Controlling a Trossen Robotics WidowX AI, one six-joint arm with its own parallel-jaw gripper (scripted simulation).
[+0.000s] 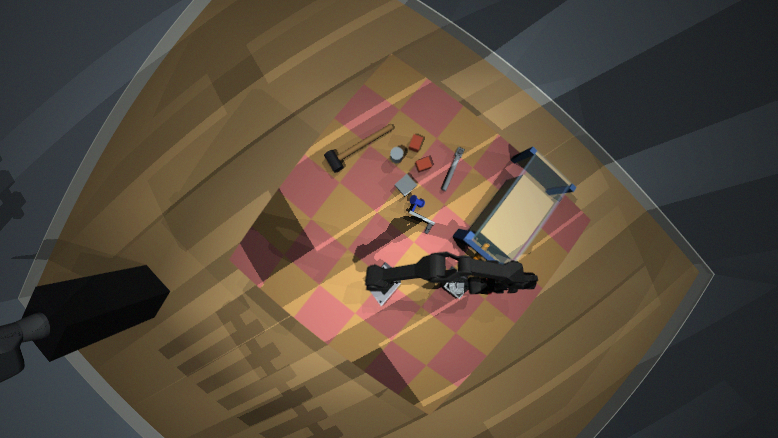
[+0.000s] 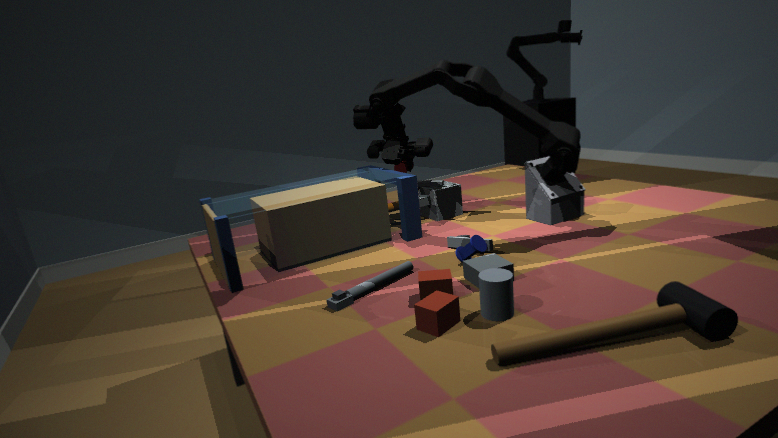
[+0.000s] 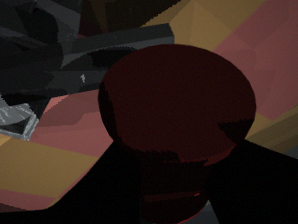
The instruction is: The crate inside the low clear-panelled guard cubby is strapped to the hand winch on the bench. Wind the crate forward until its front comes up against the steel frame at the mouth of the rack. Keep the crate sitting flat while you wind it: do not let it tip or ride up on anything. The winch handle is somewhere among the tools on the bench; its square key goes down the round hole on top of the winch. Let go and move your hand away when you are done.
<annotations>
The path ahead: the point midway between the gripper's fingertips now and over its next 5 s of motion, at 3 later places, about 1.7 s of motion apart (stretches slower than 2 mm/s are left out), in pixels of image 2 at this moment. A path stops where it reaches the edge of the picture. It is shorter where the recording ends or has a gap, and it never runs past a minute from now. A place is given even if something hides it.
My gripper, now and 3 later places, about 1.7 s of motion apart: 406,171; 408,175; 422,177; 443,176
</annotations>
